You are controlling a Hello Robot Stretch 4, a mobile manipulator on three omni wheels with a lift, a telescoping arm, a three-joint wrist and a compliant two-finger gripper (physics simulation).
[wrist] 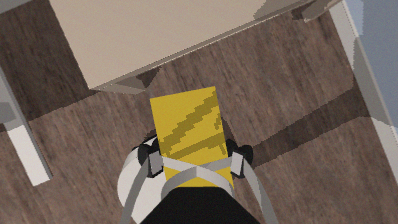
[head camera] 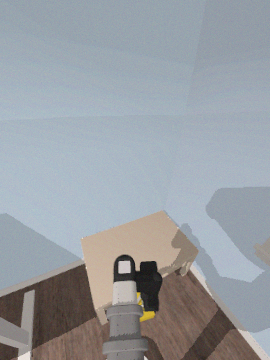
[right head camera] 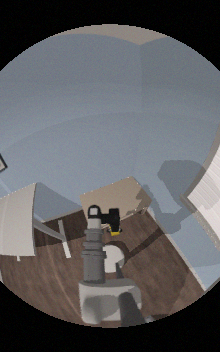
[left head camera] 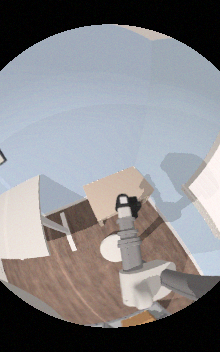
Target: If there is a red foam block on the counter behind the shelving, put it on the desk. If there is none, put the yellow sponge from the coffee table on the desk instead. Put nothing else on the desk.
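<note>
My gripper is shut on the yellow sponge, with one fingertip at each long side. The sponge is held in the air over the brown floor, just off the near edge of the small beige coffee table. In the head camera view the arm hides part of the sponge. A white table, which may be the desk, stands at the left. No red foam block, counter or shelving can be made out.
My round white base stands in front of the coffee table. The white table's leg and foot stand left of the coffee table. Blue walls meet behind it. A wall runs along the right, with a pale slatted panel.
</note>
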